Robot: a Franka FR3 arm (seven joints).
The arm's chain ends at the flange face. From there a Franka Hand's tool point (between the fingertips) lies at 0.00 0.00 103.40 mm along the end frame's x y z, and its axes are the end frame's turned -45 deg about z.
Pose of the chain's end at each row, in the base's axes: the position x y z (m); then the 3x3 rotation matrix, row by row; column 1 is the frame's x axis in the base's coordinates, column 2 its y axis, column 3 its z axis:
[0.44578 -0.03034 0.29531], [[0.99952 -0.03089 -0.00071], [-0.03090 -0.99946 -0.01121], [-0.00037 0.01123 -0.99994]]
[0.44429 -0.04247 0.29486], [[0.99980 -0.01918 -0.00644], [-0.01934 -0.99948 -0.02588], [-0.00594 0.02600 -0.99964]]
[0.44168 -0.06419 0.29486], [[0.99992 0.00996 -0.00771], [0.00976 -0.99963 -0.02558], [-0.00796 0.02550 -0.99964]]
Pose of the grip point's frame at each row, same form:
[0.44571 -0.03150 0.19192], [[0.72861 0.68492 -0.00071], [0.68488 -0.72857 -0.01121], [-0.00820 0.00768 -0.99994]]
[0.44362 -0.04515 0.19150], [[0.72053 0.69340 -0.00644], [0.69306 -0.72041 -0.02588], [-0.02258 0.01418 -0.99964]]
[0.44088 -0.06683 0.19150], [[0.70001 0.71409 -0.00771], [0.71375 -0.69994 -0.02558], [-0.02366 0.01240 -0.99964]]

